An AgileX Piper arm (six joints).
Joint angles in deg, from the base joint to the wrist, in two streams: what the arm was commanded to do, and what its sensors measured. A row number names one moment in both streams.
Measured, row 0:
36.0, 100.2, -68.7, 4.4, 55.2, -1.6
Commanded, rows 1 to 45:
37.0, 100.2, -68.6, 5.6, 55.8, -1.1
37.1, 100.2, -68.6, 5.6, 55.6, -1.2
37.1, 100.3, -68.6, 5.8, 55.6, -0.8
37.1, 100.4, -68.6, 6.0, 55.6, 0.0
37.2, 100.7, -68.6, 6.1, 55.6, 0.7
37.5, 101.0, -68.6, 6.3, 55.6, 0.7
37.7, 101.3, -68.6, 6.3, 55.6, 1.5
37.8, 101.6, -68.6, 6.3, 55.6, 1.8
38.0, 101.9, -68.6, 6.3, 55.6, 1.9
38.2, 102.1, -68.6, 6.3, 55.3, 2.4
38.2, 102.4, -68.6, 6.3, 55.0, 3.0
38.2, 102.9, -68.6, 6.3, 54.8, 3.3
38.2, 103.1, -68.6, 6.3, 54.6, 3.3
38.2, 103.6, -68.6, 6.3, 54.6, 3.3
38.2, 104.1, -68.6, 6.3, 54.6, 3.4
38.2, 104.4, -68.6, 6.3, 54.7, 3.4
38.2, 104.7, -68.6, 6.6, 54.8, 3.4
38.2, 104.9, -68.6, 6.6, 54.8, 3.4
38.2, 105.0, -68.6, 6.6, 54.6, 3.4
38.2, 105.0, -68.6, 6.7, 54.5, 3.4
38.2, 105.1, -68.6, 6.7, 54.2, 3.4
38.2, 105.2, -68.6, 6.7, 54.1, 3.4
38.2, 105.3, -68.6, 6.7, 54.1, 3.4
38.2, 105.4, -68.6, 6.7, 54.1, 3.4
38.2, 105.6, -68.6, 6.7, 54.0, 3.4
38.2, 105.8, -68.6, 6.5, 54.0, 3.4
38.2, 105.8, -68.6, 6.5, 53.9, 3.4
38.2, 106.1, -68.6, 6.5, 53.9, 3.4
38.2, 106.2, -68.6, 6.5, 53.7, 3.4
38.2, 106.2, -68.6, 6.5, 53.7, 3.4
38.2, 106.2, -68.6, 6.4, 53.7, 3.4
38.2, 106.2, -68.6, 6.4, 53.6, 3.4
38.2, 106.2, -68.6, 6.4, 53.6, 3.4
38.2, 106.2, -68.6, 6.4, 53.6, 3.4
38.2, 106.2, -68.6, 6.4, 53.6, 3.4
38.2, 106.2, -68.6, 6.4, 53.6, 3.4
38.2, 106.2, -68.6, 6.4, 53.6, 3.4
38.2, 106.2, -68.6, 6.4, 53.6, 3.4
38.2, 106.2, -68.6, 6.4, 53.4, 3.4
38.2, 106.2, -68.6, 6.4, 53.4, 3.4
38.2, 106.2, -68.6, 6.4, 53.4, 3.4
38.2, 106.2, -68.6, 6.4, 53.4, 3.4
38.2, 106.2, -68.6, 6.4, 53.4, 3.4
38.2, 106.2, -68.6, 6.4, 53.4, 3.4
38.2, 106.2, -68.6, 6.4, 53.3, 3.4
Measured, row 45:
38.2, 106.3, -68.7, 6.5, 53.8, 3.4
